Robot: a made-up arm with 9 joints. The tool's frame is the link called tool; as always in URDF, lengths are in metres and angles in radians. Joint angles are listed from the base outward.
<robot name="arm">
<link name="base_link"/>
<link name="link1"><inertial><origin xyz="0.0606 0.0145 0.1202"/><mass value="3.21"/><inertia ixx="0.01" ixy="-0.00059" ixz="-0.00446" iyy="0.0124" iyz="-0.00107" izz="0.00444"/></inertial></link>
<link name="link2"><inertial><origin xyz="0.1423 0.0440 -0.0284"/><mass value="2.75"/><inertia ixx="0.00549" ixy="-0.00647" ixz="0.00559" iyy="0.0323" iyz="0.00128" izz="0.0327"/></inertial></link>
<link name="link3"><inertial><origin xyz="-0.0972 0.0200 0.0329"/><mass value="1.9"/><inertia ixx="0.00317" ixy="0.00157" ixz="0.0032" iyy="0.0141" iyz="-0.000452" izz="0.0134"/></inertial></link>
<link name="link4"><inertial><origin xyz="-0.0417 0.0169 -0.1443"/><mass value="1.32"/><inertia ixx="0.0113" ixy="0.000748" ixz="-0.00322" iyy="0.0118" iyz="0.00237" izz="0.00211"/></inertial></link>
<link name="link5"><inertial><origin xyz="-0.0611 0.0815 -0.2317"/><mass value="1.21"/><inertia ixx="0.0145" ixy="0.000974" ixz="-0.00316" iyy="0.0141" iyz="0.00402" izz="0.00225"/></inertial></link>
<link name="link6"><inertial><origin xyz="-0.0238 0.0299 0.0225"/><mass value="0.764"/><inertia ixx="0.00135" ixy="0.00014" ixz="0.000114" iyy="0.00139" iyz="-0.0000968" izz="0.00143"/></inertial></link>
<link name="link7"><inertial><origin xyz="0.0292 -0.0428 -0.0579"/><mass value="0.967"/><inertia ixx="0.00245" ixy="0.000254" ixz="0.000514" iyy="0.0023" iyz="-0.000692" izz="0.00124"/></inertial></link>
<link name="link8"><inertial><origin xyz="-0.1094 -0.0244 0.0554"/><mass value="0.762"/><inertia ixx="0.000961" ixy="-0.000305" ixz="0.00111" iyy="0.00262" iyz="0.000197" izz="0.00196"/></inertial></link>
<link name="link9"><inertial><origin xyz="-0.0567 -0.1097 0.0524"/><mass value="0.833"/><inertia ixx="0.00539" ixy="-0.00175" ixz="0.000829" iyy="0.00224" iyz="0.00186" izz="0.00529"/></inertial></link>
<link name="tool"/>
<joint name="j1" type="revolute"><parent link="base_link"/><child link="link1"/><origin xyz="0 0 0.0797"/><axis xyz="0 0 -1"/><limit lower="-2.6" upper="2.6"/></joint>
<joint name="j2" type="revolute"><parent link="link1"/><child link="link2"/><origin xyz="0.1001 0.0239 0.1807"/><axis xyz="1 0 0"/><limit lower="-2.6" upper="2.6"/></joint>
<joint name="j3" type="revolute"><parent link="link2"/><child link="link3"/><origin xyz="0.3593 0.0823 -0.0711"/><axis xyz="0 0 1"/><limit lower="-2.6" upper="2.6"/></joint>
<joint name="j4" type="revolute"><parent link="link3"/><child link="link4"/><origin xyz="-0.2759 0.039 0.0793"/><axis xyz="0 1 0"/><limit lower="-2.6" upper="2.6"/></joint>
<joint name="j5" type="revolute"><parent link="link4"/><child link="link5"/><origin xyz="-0.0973 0.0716 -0.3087"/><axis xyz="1 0 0"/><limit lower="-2.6" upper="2.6"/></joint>
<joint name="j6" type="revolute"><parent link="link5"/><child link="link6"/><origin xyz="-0.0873 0.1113 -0.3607"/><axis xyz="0 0 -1"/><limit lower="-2.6" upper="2.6"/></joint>
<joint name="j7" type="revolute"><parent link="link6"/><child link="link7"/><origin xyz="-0.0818 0.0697 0.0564"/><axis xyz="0 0 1"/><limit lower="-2.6" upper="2.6"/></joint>
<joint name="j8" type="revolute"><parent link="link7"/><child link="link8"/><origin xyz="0.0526 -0.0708 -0.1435"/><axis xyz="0 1 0"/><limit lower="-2.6" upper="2.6"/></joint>
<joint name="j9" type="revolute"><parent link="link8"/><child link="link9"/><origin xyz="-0.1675 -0.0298 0.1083"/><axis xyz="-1 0 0"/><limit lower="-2.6" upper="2.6"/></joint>
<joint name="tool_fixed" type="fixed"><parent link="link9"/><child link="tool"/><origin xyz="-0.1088 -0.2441 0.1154"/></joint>
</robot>
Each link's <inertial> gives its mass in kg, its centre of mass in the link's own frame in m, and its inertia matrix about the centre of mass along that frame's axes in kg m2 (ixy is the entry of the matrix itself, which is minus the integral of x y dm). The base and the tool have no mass. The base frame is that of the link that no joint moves.
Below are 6 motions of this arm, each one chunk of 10 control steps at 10 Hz.
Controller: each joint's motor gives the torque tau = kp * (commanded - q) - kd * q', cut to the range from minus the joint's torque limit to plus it. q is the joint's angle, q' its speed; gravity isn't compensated. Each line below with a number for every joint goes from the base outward.
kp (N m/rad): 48 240 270 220 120 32 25 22 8.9
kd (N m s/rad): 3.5 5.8 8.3 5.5 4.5 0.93 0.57 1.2 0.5
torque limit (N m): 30 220 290 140 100 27 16 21 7.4
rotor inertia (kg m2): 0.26 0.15 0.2 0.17 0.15 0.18 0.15 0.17 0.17
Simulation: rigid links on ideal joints. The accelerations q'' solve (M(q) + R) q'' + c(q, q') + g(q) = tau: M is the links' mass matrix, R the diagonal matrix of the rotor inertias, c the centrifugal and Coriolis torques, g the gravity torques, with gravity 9.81 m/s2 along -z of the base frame. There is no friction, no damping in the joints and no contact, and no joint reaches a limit. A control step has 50 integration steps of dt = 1/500 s. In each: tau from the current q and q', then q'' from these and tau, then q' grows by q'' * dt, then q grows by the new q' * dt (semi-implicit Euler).
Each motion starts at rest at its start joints. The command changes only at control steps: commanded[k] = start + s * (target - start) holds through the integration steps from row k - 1 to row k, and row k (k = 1, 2, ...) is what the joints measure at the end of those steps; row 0 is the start. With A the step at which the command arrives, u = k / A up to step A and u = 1 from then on. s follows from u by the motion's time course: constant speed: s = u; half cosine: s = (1 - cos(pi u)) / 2; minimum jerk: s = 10 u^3 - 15 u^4 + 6 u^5; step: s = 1 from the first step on.
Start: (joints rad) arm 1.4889 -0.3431 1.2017 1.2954 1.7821 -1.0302 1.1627 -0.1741 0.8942
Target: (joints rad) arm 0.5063 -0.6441 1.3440 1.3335 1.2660 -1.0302 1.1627 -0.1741 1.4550
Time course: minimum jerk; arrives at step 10
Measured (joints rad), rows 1 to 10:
1: 1.4832 -0.3057 1.1790 1.2586 1.7873 -1.0365 1.1606 -0.1799 0.8881
2: 1.4658 -0.3065 1.1621 1.2384 1.7412 -1.0774 1.1767 -0.2271 0.8575
3: 1.4265 -0.3578 1.1693 1.2548 1.6757 -1.1089 1.1909 -0.2864 0.8287
4: 1.3444 -0.4091 1.1844 1.2663 1.6183 -1.0893 1.1921 -0.3116 0.8474
5: 1.2047 -0.4616 1.1992 1.2708 1.5348 -1.0530 1.1936 -0.3053 0.9354
6: 1.0170 -0.5100 1.2179 1.2717 1.4318 -1.0414 1.1914 -0.2924 1.0867
7: 0.8093 -0.5405 1.2487 1.2663 1.3426 -1.0562 1.1812 -0.2835 1.2676
8: 0.6110 -0.5510 1.2897 1.2575 1.2793 -1.0755 1.1685 -0.2717 1.4282
9: 0.4439 -0.5483 1.3296 1.2507 1.2454 -1.0840 1.1578 -0.2481 1.5236
10: 0.3206 -0.5431 1.3545 1.2493 1.2421 -1.0831 1.1533 -0.2116 1.5327

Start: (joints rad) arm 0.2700 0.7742 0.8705 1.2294 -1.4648 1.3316 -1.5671 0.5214 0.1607
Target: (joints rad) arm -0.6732 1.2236 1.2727 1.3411 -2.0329 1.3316 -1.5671 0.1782 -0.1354
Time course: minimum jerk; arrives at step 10
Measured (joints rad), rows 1 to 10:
1: 0.2850 0.7980 0.9040 1.2074 -1.4348 1.3117 -1.5634 0.5139 0.1500
2: 0.3130 0.8684 0.9513 1.1776 -1.4375 1.2907 -1.5710 0.4766 0.1137
3: 0.3027 0.9469 0.9843 1.1684 -1.4801 1.3199 -1.6029 0.3975 0.0493
4: 0.2211 1.0150 1.0201 1.1934 -1.5434 1.3642 -1.6330 0.3044 -0.0281
5: 0.0740 1.0683 1.0831 1.2421 -1.6318 1.3459 -1.6173 0.2465 -0.0923
6: -0.1065 1.1076 1.1772 1.2970 -1.7342 1.2472 -1.5423 0.2356 -0.1300
7: -0.2841 1.1407 1.2780 1.3389 -1.8433 1.1365 -1.4508 0.2319 -0.1529
8: -0.4508 1.1733 1.3512 1.3574 -1.9482 1.1091 -1.4146 0.1914 -0.1853
9: -0.6139 1.2088 1.3773 1.3485 -2.0066 1.1827 -1.4602 0.1095 -0.2396
10: -0.7671 1.2566 1.3648 1.3139 -1.9902 1.2965 -1.5548 0.0256 -0.3006

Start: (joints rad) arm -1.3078 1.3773 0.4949 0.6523 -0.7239 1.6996 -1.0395 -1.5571 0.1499
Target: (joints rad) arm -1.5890 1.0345 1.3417 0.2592 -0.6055 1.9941 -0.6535 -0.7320 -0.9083
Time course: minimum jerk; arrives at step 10
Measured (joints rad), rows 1 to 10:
1: -1.3201 1.3596 0.5435 0.6454 -0.7098 1.6894 -1.0406 -1.5579 0.1481
2: -1.3493 1.3153 0.6304 0.6333 -0.7393 1.6747 -1.0216 -1.5550 0.1289
3: -1.3890 1.2464 0.7496 0.6169 -0.7646 1.6843 -0.9552 -1.5425 0.0635
4: -1.4387 1.1647 0.8968 0.5890 -0.7578 1.7071 -0.8432 -1.4866 -0.0792
5: -1.4845 1.0832 1.0483 0.5445 -0.7339 1.7242 -0.7173 -1.3619 -0.3113
6: -1.5066 1.0182 1.1885 0.4857 -0.7043 1.7433 -0.6134 -1.1867 -0.6058
7: -1.4990 0.9820 1.3044 0.4199 -0.6818 1.7854 -0.5558 -1.0128 -0.8955
8: -1.4748 0.9766 1.3807 0.3594 -0.6723 1.8580 -0.5549 -0.8893 -1.1052
9: -1.4561 0.9915 1.4077 0.3168 -0.6686 1.9382 -0.5977 -0.8304 -1.1920
10: -1.4606 1.0091 1.3963 0.2972 -0.6588 1.9872 -0.6482 -0.8177 -1.1602

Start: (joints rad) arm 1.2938 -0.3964 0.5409 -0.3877 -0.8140 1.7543 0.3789 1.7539 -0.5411
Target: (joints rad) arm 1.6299 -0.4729 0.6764 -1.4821 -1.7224 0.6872 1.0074 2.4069 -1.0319
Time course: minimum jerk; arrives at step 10
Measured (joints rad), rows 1 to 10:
1: 1.3117 -0.3810 0.5353 -0.4011 -0.7768 1.7467 0.3487 1.7516 -0.5486
2: 1.3521 -0.3396 0.5259 -0.4456 -0.7606 1.7120 0.2678 1.7373 -0.5817
3: 1.3873 -0.3292 0.5343 -0.5514 -0.8201 1.6309 0.1929 1.7103 -0.6627
4: 1.4153 -0.3645 0.5742 -0.7342 -0.9712 1.4793 0.2282 1.7226 -0.7950
5: 1.4558 -0.4130 0.6189 -0.9641 -1.1773 1.2514 0.4434 1.8436 -0.9442
6: 1.4977 -0.4408 0.6430 -1.1659 -1.3877 0.9825 0.7944 2.0703 -1.0491
7: 1.5207 -0.4636 0.6618 -1.3158 -1.5479 0.7342 1.1138 2.3042 -1.0789
8: 1.5350 -0.4651 0.6839 -1.4007 -1.6092 0.5482 1.2583 2.4546 -1.0654
9: 1.5423 -0.4637 0.6986 -1.4124 -1.6186 0.4524 1.2402 2.4862 -1.0507
10: 1.5526 -0.4626 0.6982 -1.3997 -1.6224 0.4621 1.1606 2.4185 -1.0631

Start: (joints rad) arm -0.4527 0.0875 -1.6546 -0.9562 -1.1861 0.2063 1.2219 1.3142 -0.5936
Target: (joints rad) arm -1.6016 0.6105 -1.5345 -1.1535 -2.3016 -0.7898 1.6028 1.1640 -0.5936
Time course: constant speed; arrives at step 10
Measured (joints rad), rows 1 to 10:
1: -0.4563 0.0762 -1.6345 -0.9339 -1.2320 0.1184 1.2770 1.3121 -0.6018
2: -0.4830 0.1308 -1.6224 -0.9514 -1.3157 -0.0813 1.4263 1.3356 -0.6053
3: -0.5527 0.1946 -1.6125 -0.9805 -1.4383 -0.2523 1.5743 1.3978 -0.5636
4: -0.6741 0.2450 -1.6040 -0.9874 -1.5520 -0.3387 1.6271 1.4485 -0.4800
5: -0.8429 0.3012 -1.5930 -1.0013 -1.6537 -0.4014 1.6089 1.4369 -0.3975
6: -1.0410 0.3500 -1.5792 -1.0332 -1.7726 -0.4825 1.5895 1.3692 -0.3591
7: -1.2427 0.3972 -1.5643 -1.0652 -1.8949 -0.5673 1.5995 1.2985 -0.3811
8: -1.4273 0.4454 -1.5504 -1.0884 -2.0080 -0.6510 1.6378 1.2643 -0.4455
9: -1.5855 0.4905 -1.5354 -1.1164 -2.1183 -0.7432 1.6907 1.2698 -0.5132
10: -1.7144 0.5343 -1.5185 -1.1483 -2.2237 -0.8346 1.7330 1.2870 -0.5501

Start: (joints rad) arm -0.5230 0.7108 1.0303 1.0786 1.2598 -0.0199 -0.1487 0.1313 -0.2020
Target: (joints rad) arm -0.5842 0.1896 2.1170 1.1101 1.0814 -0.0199 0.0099 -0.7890 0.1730
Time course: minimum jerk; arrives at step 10
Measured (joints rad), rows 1 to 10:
1: -0.5112 0.7253 1.0597 1.0431 1.2302 -0.0215 -0.1428 0.1250 -0.2052
2: -0.4732 0.7370 1.1408 0.9999 1.1572 -0.0739 -0.0864 0.0942 -0.2161
3: -0.4148 0.7170 1.2697 0.9749 1.0979 -0.1700 0.0139 0.0024 -0.2296
4: -0.3622 0.6704 1.4351 0.9643 1.0615 -0.2307 0.0977 -0.1674 -0.2322
5: -0.3336 0.5989 1.6207 0.9665 1.0234 -0.2186 0.1239 -0.4029 -0.2138
6: -0.3253 0.5088 1.8152 0.9807 0.9843 -0.1634 0.0943 -0.6611 -0.1685
7: -0.3359 0.4104 1.9937 1.0049 0.9529 -0.1164 0.0473 -0.8670 -0.0908
8: -0.3786 0.3199 2.1192 1.0347 0.9404 -0.1050 0.0250 -0.9579 0.0154
9: -0.4650 0.2610 2.1709 1.0603 0.9569 -0.1103 0.0311 -0.9306 0.1265
10: -0.5870 0.2505 2.1624 1.0672 0.9948 -0.0962 0.0421 -0.8411 0.2103

